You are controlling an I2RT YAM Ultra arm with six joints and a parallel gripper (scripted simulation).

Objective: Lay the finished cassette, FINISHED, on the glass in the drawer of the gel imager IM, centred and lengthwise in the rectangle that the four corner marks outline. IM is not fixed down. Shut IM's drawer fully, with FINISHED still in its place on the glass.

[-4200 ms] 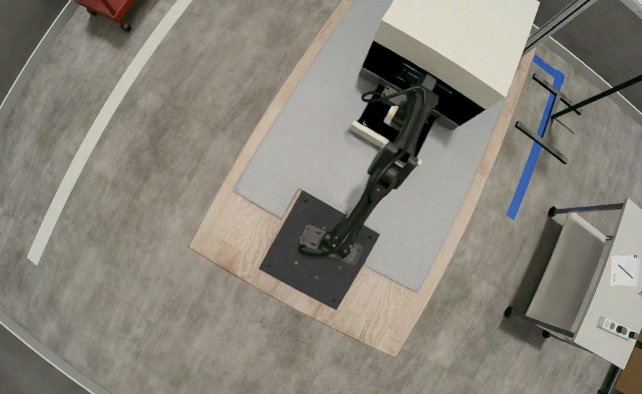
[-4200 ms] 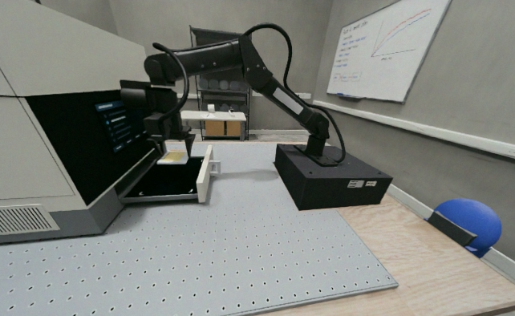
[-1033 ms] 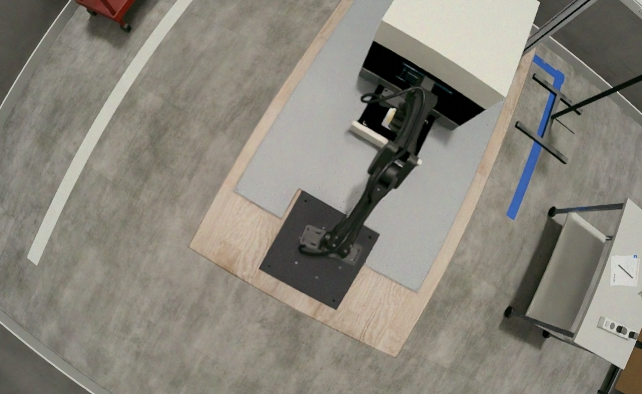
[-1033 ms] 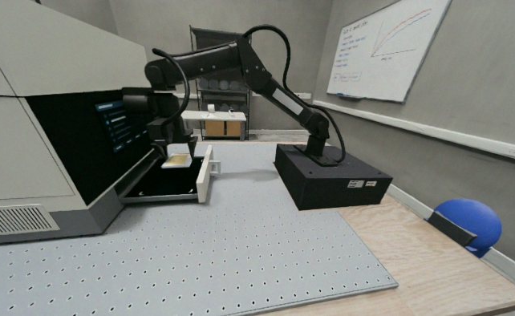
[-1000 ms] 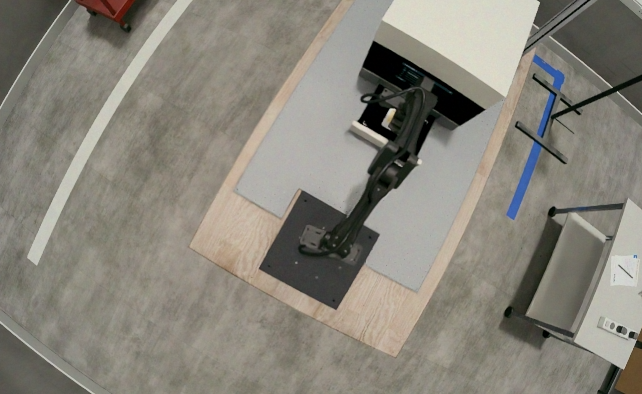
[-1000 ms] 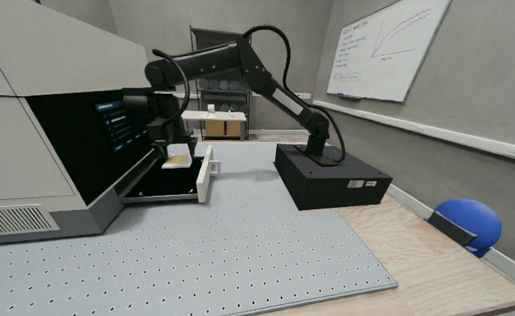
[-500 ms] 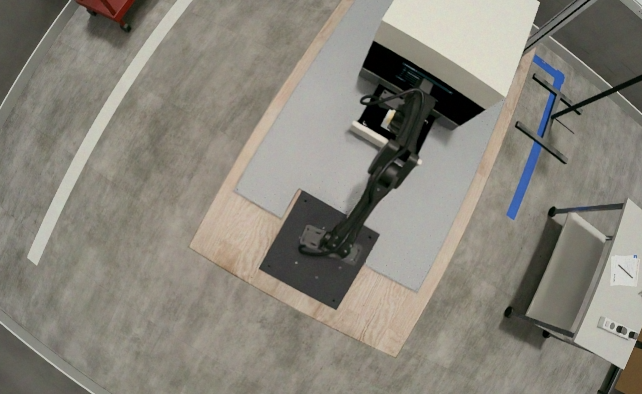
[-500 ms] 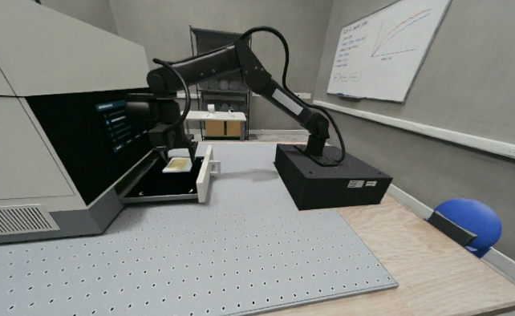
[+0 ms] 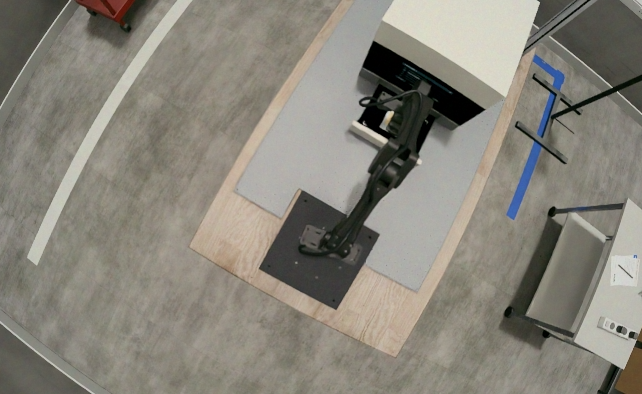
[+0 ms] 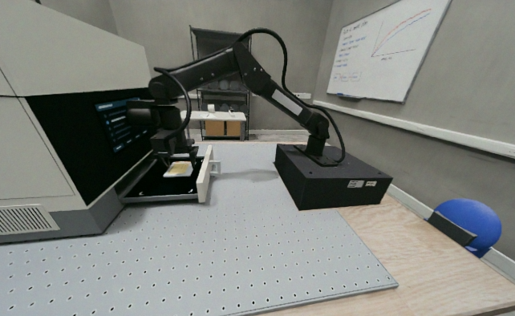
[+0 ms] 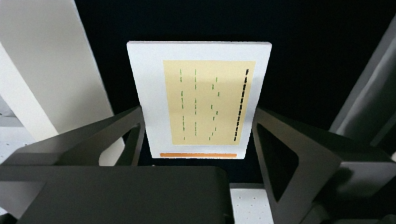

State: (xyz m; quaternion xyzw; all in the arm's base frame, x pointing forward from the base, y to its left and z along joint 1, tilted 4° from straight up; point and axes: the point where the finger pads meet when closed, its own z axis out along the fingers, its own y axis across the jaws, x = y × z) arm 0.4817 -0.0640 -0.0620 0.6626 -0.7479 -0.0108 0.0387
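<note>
The drawer is 30 mm ahead of my hand and 10 mm below it. Also, from my hand: finished cassette right at my hand.
</note>
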